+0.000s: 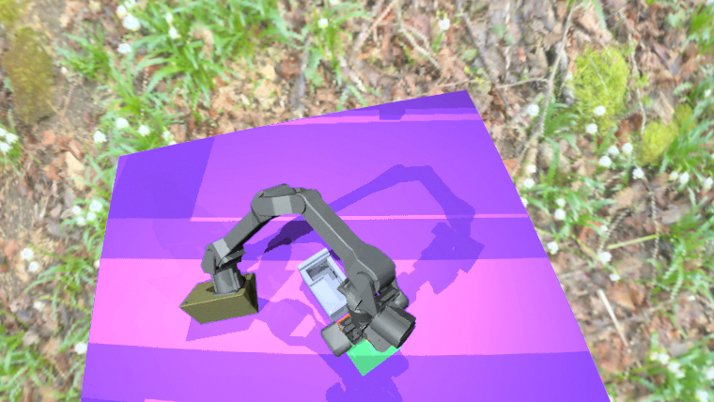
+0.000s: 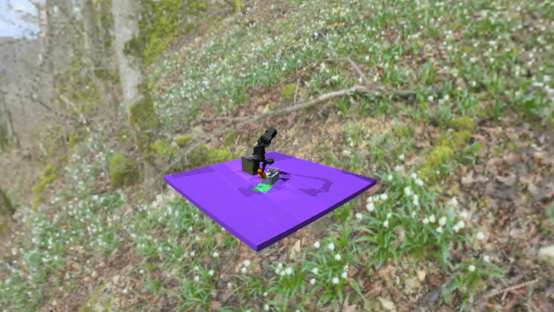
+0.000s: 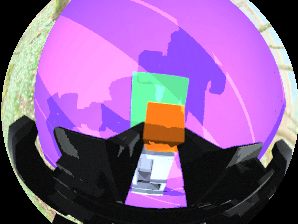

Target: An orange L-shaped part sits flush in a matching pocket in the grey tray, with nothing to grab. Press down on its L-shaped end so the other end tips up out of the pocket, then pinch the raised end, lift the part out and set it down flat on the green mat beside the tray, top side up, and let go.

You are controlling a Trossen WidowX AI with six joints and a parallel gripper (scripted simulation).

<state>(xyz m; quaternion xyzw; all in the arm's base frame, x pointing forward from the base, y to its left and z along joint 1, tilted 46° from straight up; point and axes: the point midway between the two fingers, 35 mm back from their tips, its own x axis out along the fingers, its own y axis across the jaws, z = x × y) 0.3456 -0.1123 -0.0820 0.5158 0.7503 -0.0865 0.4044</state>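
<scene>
Now: the green mat 150 mm below my gripper tip, 20 mm to the left of it and 10 mm behind it. The rest, counted from my gripper tip: orange L-shaped part 30 mm below, 30 mm behind, 20 mm to the left.
</scene>
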